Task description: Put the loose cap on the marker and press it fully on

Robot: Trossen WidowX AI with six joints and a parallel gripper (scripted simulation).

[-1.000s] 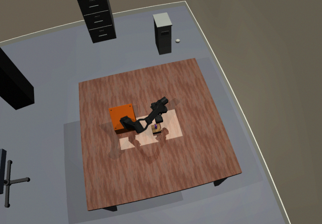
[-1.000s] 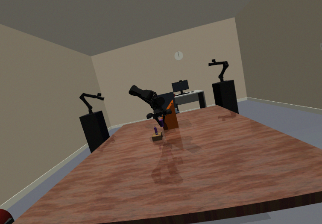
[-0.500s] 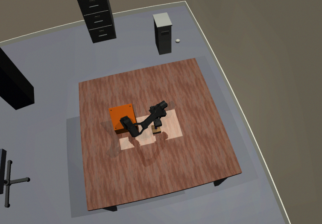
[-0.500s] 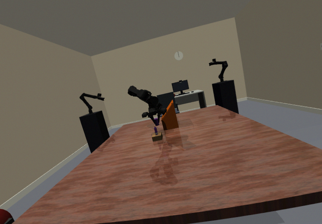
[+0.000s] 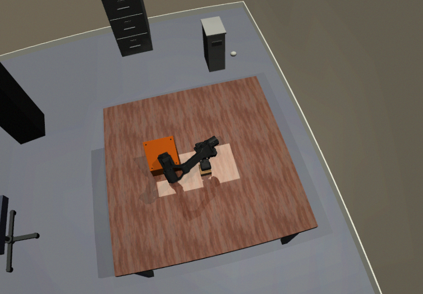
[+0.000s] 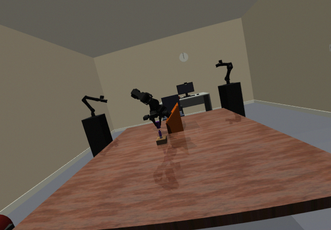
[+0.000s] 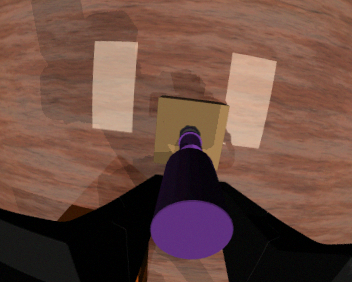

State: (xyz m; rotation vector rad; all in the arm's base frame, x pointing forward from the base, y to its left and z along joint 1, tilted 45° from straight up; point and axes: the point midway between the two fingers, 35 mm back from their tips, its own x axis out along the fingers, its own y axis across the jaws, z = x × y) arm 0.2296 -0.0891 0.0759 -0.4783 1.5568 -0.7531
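My gripper tip is 120 mm above the holder block. Also, from my gripper tip: purple cap 10 mm above.
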